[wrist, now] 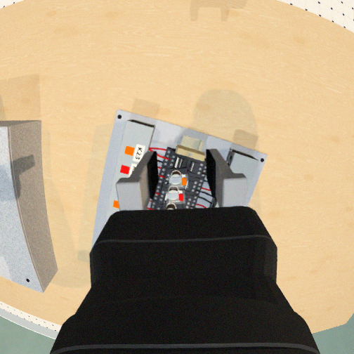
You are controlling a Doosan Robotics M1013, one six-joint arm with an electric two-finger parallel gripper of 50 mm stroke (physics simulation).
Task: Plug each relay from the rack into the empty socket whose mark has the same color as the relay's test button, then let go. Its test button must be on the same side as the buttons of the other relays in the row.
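Note:
A relay with an orange test button sits in the dark socket row in the wrist view. Below it is a relay with a red test button. Both buttons are at the right side of their relays. A third relay is mostly hidden by the gripper body. Above the orange-button relay, bare socket slots show. My gripper is open and empty, with its fingers apart on either side of the row, above the board. An orange mark beside label K23, a red mark and a lower orange mark show at left.
The pale grey board lies tilted on the wooden table. A beige end block closes the row's upper end. Grey wire ducts stand on both sides, with red and black wires between. A large grey block stands at the far left.

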